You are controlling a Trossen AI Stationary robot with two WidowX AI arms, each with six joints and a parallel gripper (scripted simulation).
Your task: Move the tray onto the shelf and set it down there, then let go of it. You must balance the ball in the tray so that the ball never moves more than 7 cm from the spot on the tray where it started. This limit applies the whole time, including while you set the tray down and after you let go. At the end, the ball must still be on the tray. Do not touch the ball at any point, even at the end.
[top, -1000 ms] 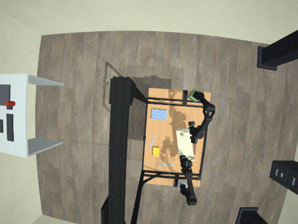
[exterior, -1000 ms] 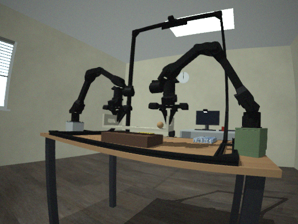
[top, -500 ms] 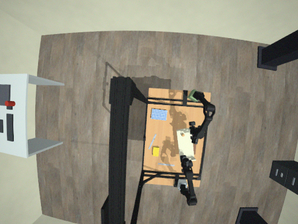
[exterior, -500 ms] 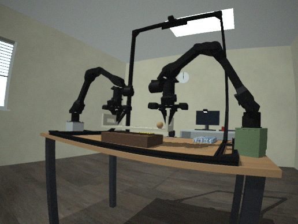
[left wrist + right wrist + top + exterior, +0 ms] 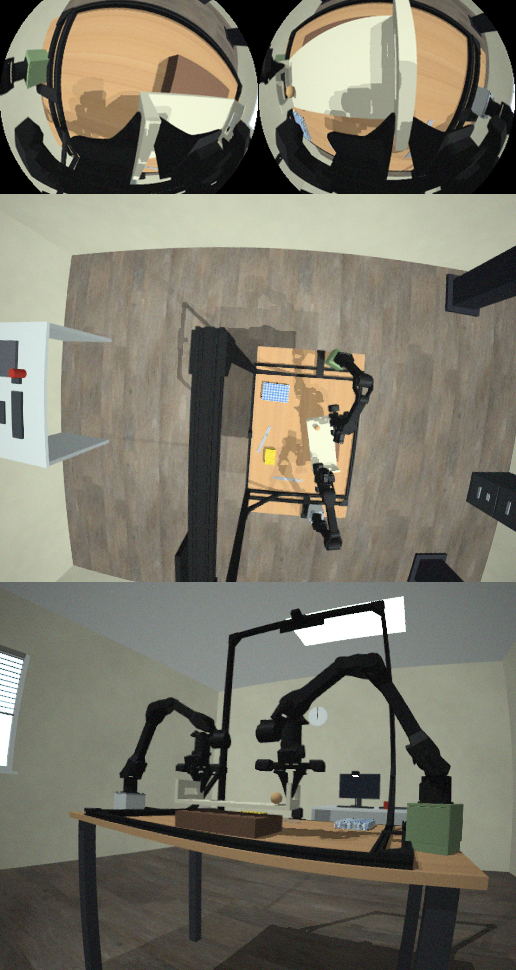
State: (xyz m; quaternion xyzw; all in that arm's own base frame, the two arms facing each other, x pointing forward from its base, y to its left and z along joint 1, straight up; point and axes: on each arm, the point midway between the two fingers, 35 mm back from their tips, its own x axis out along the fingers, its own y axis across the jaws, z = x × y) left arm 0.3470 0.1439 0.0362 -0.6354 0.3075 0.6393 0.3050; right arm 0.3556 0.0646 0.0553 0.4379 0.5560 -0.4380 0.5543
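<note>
Right now the orange ball is 70 mm behind my left hand, 80 mm to the right of it and 40 mm below it. From my left hand the other things lie so: white tray (20 mm behind, 180 mm to the right, 40 mm below); then shelf (20 mm ahead, 180 mm to the right, 100 mm below).
</note>
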